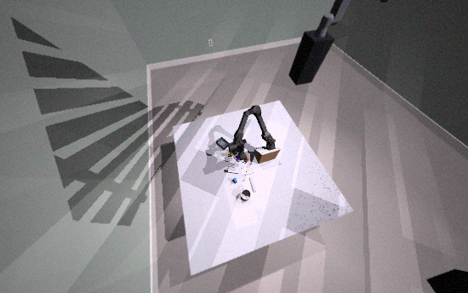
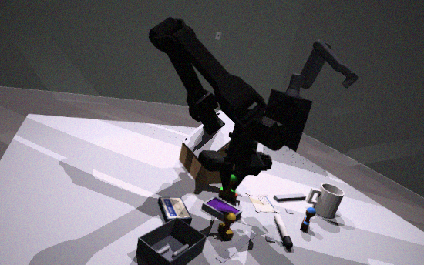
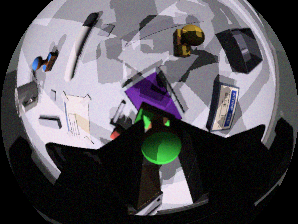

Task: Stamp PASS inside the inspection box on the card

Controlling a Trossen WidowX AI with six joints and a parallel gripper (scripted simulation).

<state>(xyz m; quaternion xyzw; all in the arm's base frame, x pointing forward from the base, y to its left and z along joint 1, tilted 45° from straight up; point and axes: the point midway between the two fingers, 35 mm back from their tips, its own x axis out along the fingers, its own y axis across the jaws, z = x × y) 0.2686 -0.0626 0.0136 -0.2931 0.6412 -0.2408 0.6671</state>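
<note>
Right now my gripper tip is 3 cm past the inspection card, 15 cm to the right of it and 7 cm above it. From my gripper tip the other things lie so: purple ink pad 6 cm below; then green-knobbed stamp right at my gripper tip; then red-knobbed stamp 6 cm behind, 5 cm to the left, 5 cm below.
</note>
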